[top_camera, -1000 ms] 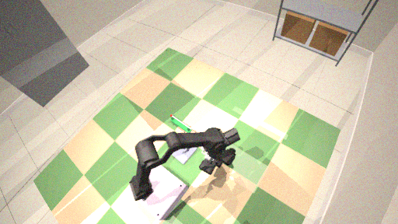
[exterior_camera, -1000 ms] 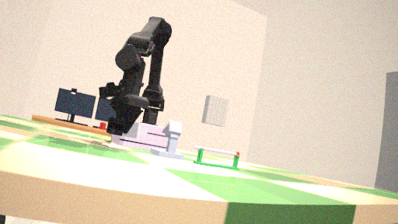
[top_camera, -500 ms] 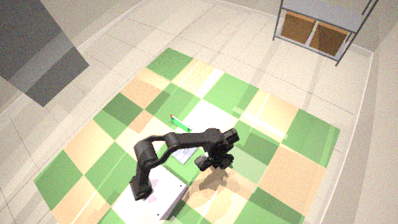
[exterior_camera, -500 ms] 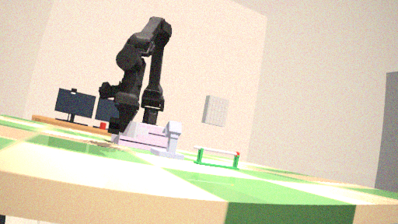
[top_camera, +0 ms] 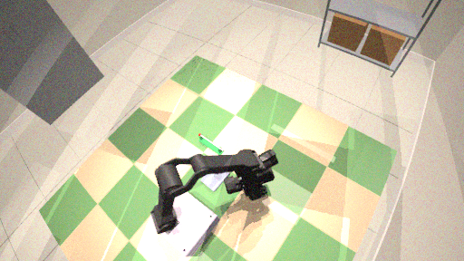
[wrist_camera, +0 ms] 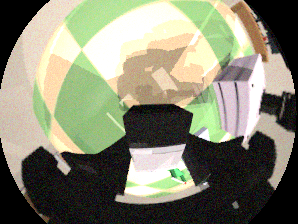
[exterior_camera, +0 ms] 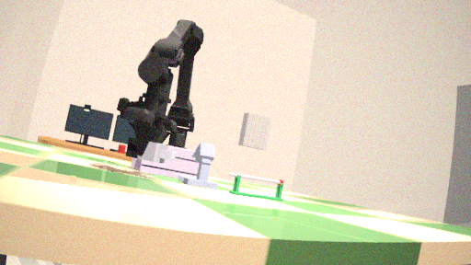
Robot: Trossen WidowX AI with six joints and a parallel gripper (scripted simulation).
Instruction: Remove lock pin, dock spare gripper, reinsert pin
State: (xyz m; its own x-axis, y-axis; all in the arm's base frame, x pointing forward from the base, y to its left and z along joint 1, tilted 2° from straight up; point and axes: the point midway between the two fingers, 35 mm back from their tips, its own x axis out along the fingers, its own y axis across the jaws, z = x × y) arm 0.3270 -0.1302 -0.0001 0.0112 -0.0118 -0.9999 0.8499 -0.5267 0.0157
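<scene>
Now: gripper tip 1 cm to the right of the spare gripper, 1 cm below it and 1 cm short of it. From my gripper tip the other things lie so: socket: 15 cm to the left, 5 cm behind.
</scene>
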